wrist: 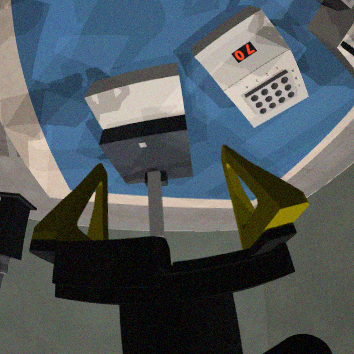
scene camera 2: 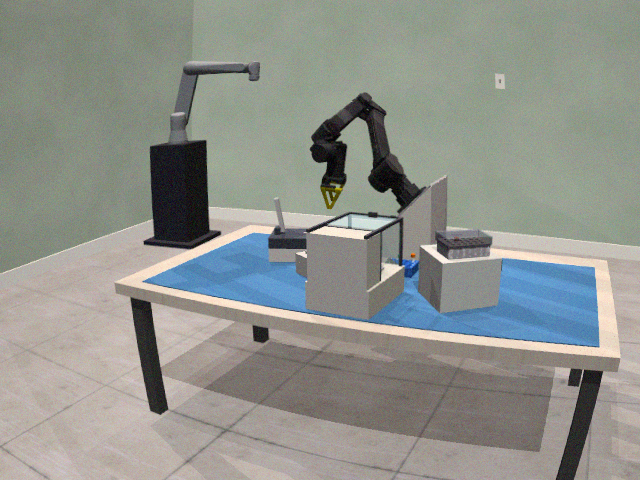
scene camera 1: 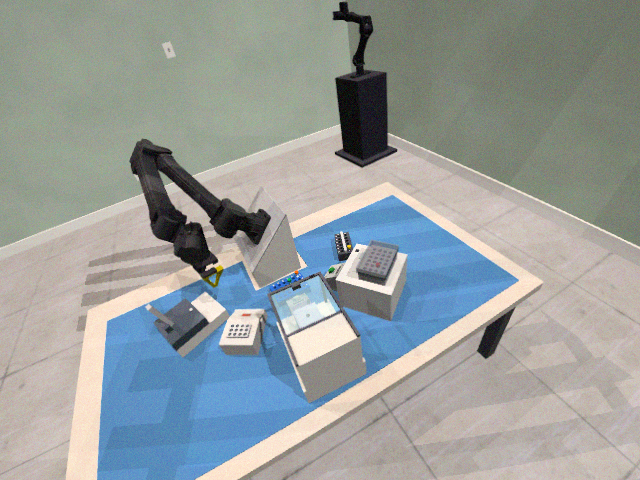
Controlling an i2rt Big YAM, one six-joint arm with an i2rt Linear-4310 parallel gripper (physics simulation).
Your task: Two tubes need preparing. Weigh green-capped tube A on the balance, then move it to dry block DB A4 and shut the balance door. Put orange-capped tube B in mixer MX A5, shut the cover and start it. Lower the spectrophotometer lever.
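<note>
My open, empty gripper (scene camera 1: 215,285) (scene camera 2: 329,207) (wrist: 163,156) hangs high near the spectrophotometer (scene camera 1: 199,326) (scene camera 2: 287,254) (wrist: 142,107). Its lever (scene camera 1: 156,313) (scene camera 2: 279,214) (wrist: 156,210) stands up and shows between the fingers in the wrist view. The dry block (scene camera 1: 242,345) (wrist: 217,62) shows no tube in its holes. A green cap (scene camera 1: 289,280) and an orange cap (scene camera 1: 296,272) (scene camera 2: 413,256) show at the blue rack (scene camera 2: 409,268). The balance (scene camera 1: 330,356) (scene camera 2: 338,273) has glass across its top. The mixer (scene camera 1: 361,294) (scene camera 2: 460,284) has its clear cover down, with a reddish spot under it.
A black rack (scene camera 1: 338,254) with a yellow cap (scene camera 1: 348,246) stands behind the mixer. A small device with a green part (scene camera 1: 331,270) is beside the mixer. A slanted panel (scene camera 1: 281,253) (scene camera 2: 438,206) rises by the arm base. Another arm stands on a black pedestal (scene camera 1: 361,113) (scene camera 2: 178,191).
</note>
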